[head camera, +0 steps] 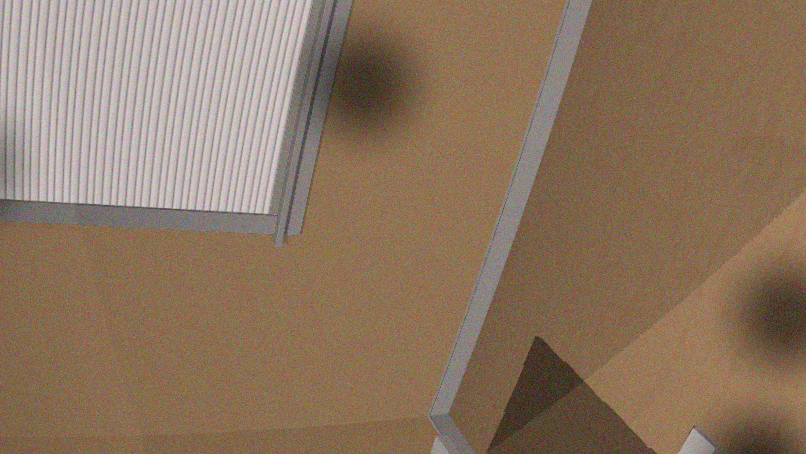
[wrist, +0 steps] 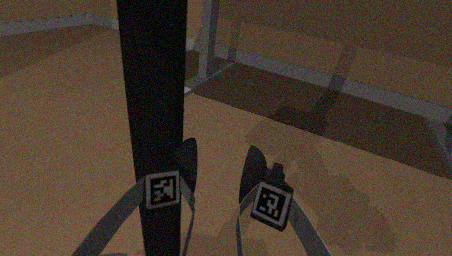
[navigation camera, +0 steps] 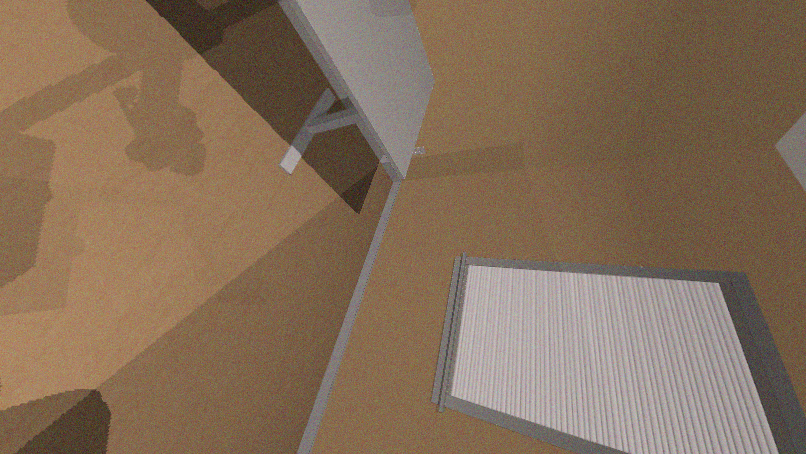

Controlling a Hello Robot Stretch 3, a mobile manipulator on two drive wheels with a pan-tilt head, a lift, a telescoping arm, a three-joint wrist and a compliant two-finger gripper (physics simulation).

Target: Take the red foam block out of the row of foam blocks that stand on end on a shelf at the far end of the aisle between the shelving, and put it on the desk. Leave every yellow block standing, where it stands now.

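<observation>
My gripper is open in the wrist view, its two dark fingertips apart with brown floor showing between them. What looks like the desk shows at the top of the navigation view as a pale flat top with a grey edge and a slanting leg. A small part of its corner shows at the bottom of the head view. The red foam block, the yellow blocks and their shelf do not show in any view.
A window with white blinds is on the brown wall. A grey baseboard runs along the wall's foot. In the wrist view a black upright bar stands by the left finger, and a grey metal leg stands behind.
</observation>
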